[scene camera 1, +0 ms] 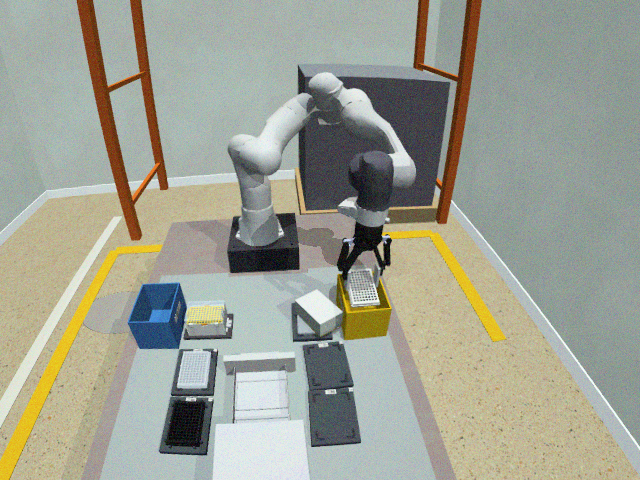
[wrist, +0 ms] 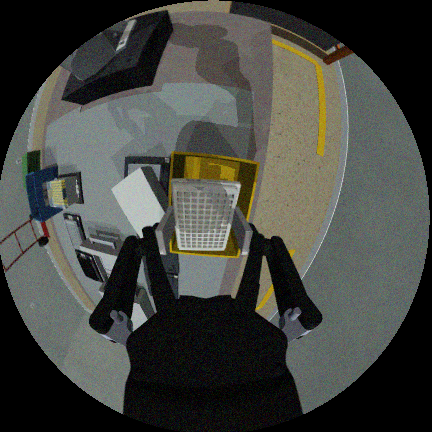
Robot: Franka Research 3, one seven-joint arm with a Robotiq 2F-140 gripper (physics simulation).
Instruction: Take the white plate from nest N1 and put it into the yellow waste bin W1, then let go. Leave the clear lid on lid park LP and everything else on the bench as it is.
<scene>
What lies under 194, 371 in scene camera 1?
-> A white plate.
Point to a black plate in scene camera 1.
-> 185, 429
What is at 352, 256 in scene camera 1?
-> My gripper.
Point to a whitish block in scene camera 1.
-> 318, 312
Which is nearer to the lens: the white plate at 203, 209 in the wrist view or the whitish block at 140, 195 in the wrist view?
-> The white plate.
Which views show the white plate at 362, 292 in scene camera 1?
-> Scene camera 1 and the wrist view: all of them.
</scene>
